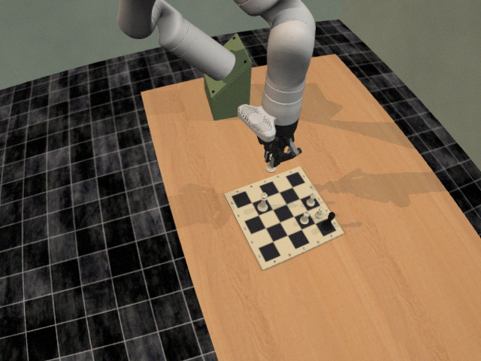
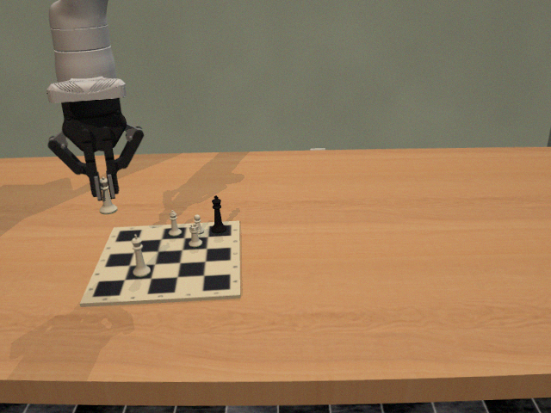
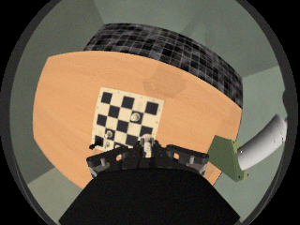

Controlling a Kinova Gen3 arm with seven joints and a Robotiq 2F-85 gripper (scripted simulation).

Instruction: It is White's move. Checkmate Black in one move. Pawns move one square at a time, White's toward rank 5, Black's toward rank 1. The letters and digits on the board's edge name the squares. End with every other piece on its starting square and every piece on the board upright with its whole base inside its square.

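The black king is 130 mm ahead of my hand, 120 mm to the left of it and 100 mm below it. From my hand the other things lie so: chessboard 70 mm ahead, 20 mm to the left, 130 mm below; then white chess piece 10 mm below; then tall white piece 50 mm ahead, 20 mm to the right, 100 mm below.
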